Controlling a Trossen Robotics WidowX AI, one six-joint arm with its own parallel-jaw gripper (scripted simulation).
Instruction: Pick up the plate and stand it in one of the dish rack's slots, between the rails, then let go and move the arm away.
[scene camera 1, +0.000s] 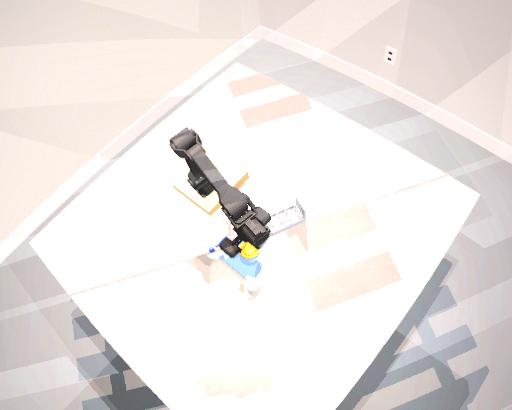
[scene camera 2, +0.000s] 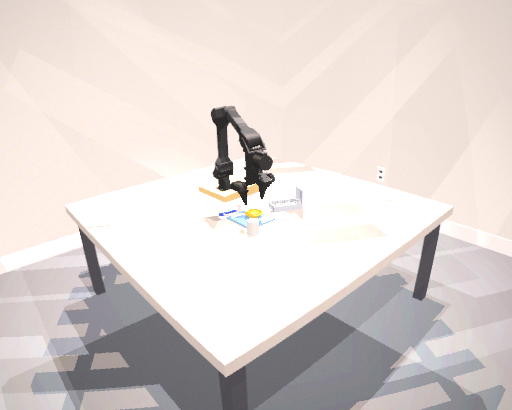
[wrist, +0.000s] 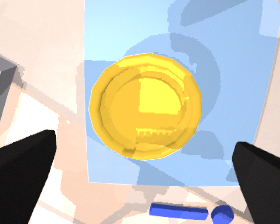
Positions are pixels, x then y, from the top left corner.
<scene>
My gripper shows in scene camera 1 (248, 243), in scene camera 2 and in the wrist view. The same spot on my gripper: (wrist: 34, 154) is (scene camera 2: 262, 195).
</scene>
